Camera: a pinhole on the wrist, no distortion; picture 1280 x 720 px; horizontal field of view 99.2 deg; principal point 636.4 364.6 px. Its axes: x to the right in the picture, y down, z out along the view. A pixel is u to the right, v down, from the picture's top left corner.
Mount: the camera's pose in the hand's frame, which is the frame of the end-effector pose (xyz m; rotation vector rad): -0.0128 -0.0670 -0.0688 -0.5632 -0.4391 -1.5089
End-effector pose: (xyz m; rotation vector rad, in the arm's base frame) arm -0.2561 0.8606 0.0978 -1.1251 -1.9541 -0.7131
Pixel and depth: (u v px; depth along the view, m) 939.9 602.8 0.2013
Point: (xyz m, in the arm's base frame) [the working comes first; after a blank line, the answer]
In the camera's frame: 0.1122 0.0880 0.2013

-0.3714 1.0016 0.0857
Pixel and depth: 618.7 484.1 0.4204
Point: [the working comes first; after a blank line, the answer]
In the camera's frame: -0.0137 0.0922 0.4204

-0.2052 1.1909 0.0657
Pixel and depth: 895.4 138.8 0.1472
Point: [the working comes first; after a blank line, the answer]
In the camera's frame: 0.0700 -0.0610 0.1472

-0.2980 0.8893 -0.0087
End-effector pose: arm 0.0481 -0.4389 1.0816 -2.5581 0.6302 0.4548
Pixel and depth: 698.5 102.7 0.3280
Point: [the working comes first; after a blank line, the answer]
In the camera's frame: 0.0374 -0.1577 0.3280

-0.1711 -0.3533 0.9148
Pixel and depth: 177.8 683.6 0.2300
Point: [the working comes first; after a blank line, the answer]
In the camera's frame: -0.1937 0.1347 0.2300

0.0500 -0.6662 0.9561
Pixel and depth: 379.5 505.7 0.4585
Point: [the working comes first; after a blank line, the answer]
In the camera's frame: -0.2163 0.1188 0.4585

-0.0621 -0.7018 0.7583
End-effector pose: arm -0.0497 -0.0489 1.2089 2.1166 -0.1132 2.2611
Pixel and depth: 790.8 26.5 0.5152
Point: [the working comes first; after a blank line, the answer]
In the camera's frame: 0.1460 -0.3198 0.5152

0.4104 -0.2108 0.9459
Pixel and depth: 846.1 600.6 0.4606
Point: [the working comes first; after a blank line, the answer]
In the camera's frame: 0.1773 0.1996 0.4606

0.3184 -0.1462 1.4568
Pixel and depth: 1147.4 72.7 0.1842
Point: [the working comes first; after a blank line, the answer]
In the camera's frame: 0.1728 -0.0987 0.1842

0.1519 0.0305 1.1305
